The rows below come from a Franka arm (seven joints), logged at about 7 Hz.
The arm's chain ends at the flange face. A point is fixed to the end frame.
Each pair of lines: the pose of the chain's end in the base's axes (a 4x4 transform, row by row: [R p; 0 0 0 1], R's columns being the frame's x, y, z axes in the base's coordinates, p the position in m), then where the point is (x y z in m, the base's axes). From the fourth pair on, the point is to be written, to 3 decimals.
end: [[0.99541 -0.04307 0.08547 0.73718], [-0.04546 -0.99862 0.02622 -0.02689], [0.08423 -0.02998 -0.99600 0.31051], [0 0 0 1]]
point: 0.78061 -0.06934 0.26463
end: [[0.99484 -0.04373 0.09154 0.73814], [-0.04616 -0.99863 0.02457 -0.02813], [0.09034 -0.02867 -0.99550 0.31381], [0 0 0 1]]
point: 0.78182 -0.07069 0.26826
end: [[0.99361 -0.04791 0.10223 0.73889], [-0.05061 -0.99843 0.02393 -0.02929], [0.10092 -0.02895 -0.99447 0.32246], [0 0 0 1]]
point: 0.78286 -0.07206 0.27738
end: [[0.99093 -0.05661 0.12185 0.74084], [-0.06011 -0.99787 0.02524 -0.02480], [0.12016 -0.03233 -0.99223 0.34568], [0 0 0 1]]
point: 0.785 -0.068 0.301
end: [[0.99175 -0.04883 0.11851 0.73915], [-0.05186 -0.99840 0.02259 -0.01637], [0.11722 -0.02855 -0.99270 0.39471], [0 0 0 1]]
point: 0.784 -0.059 0.350
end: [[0.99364 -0.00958 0.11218 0.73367], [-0.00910 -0.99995 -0.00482 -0.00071], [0.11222 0.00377 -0.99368 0.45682], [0 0 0 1]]
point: 0.780 -0.043 0.414
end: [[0.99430 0.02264 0.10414 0.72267], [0.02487 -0.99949 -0.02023 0.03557], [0.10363 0.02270 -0.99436 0.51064], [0 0 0 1]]
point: 0.770 -0.006 0.468
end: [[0.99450 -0.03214 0.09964 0.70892], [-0.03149 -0.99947 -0.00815 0.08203], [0.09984 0.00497 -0.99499 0.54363], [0 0 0 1]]
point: 0.753 0.038 0.500
